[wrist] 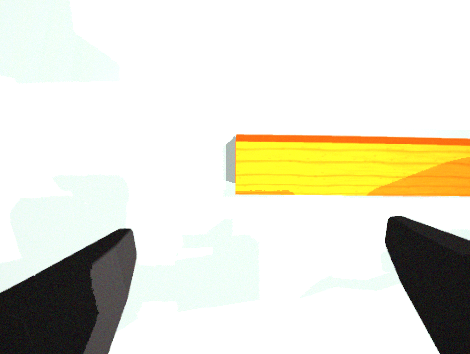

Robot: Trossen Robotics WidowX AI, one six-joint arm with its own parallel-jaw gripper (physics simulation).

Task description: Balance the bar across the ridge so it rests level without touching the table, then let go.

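Frame: origin at the arm's base, x down, y back, z left, level; centimetres.
Seen in the pictures: gripper, fingertip midpoint: (261, 236).
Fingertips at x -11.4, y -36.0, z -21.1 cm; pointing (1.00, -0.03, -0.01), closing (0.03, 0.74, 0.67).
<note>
A point is followed by its place in that frame.
The bar (325, 169) @[x -1.6, y -33.9, z -17.2 cm], yellow wood with an orange side edge, lies across the right half of the wrist view and runs out of the right edge. A small grey piece (230, 161) shows at its left end. My gripper (261, 236) @[x -11.4, y -36.0, z -21.1 cm] is open, with nothing between its two black fingers. The fingertips appear lower in the view than the bar, one to the left of its left end and one below its right part. The ridge does not show in this view, and whether the bar touches the table cannot be told.
The table (175, 110) @[x 0.0, y -38.1, z -25.7 cm] shows as a bright white surface behind the bar and fingers. Faint pale green shadow patches lie on it at the upper left, the left and the lower middle.
</note>
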